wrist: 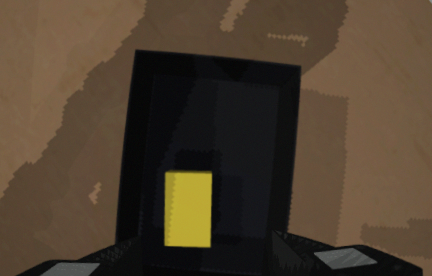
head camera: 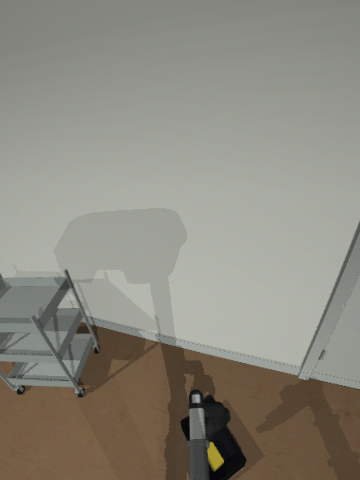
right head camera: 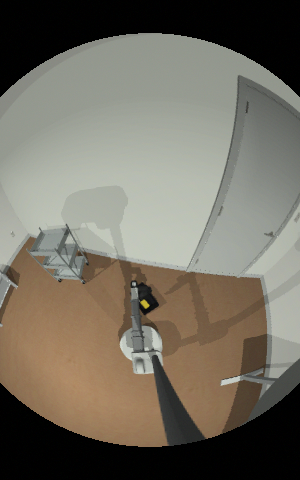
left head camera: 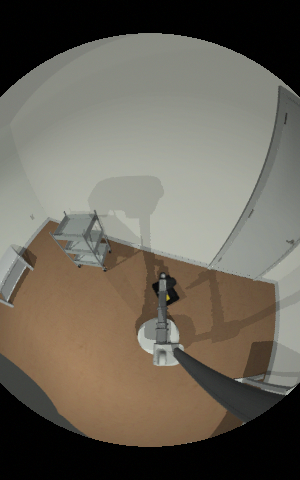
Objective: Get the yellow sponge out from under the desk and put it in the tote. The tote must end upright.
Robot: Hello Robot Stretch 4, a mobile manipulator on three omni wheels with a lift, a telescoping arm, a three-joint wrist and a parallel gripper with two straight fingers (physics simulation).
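Frame: origin at the robot's base, x ahead, y left, z up, level; millimetres.
Seen in the pictures: gripper, fingertip midpoint: (wrist: 207,253) (head camera: 216,432) (right head camera: 145,295).
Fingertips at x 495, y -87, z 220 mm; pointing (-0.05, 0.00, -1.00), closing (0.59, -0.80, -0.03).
Observation:
Pixels of each thing's top centre, then the offset from my fingertips to it.
- yellow sponge, middle of its top: (wrist: 187,210) (head camera: 212,454) (right head camera: 144,303) (left head camera: 165,295) dx -31, dy +15, dz -199 mm
- black tote, middle of its top: (wrist: 205,184) (head camera: 211,439) (right head camera: 143,298) (left head camera: 165,290) dx +18, dy +17, dz -147 mm
The yellow sponge (head camera: 215,457) (left head camera: 167,297) (right head camera: 145,303) (wrist: 188,210) lies inside the black tote (head camera: 236,452) (left head camera: 174,300) (right head camera: 153,303) (wrist: 128,150), apart from the walls that show and nearer the tote's left wall in the wrist view. The tote stands upright on the floor, and its near end is hidden at the bottom of the wrist view. My gripper (wrist: 207,253) is open above the near part of the tote, with its fingers wide to either side and the sponge visible beyond them. In the head camera view the arm and wrist hide part of the tote.
A grey three-tier cart (head camera: 55,352) (left head camera: 77,225) (right head camera: 51,240) stands left by the wall. A door (left head camera: 265,195) (right head camera: 250,185) is at the right. A pale table-like piece (left head camera: 12,272) stands far left, and pale legs (left head camera: 265,382) (right head camera: 242,378) show at the lower right.

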